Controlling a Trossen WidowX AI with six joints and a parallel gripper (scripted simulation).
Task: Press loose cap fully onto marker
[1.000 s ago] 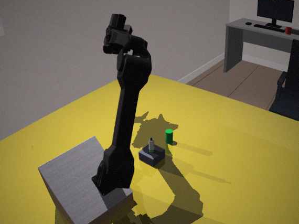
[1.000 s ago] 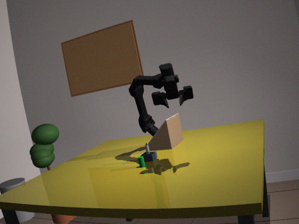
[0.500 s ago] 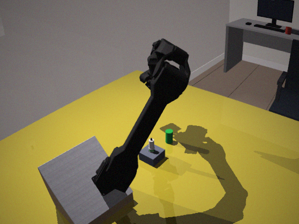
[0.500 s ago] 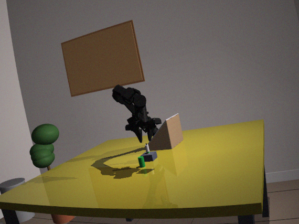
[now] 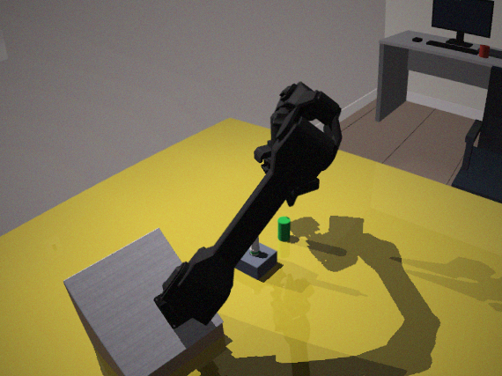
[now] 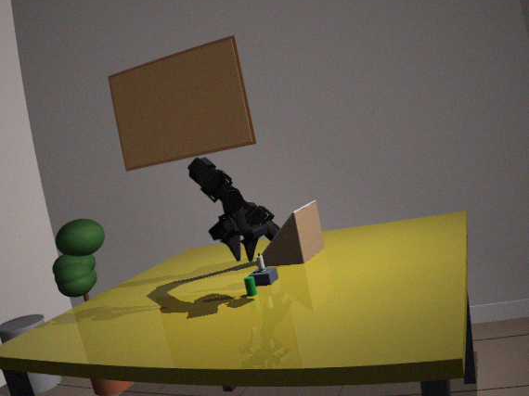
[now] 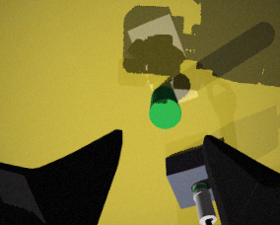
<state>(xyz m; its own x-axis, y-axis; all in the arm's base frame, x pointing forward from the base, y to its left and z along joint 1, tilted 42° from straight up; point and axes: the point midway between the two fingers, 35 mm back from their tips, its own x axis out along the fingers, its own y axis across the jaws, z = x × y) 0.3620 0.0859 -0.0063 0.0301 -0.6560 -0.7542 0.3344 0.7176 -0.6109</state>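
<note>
The green cap lies 80 mm below my gripper tip and 10 mm behind it. The rest, counted from my gripper tip: holder block 120 mm behind, 90 mm below, 20 mm to the right.
</note>
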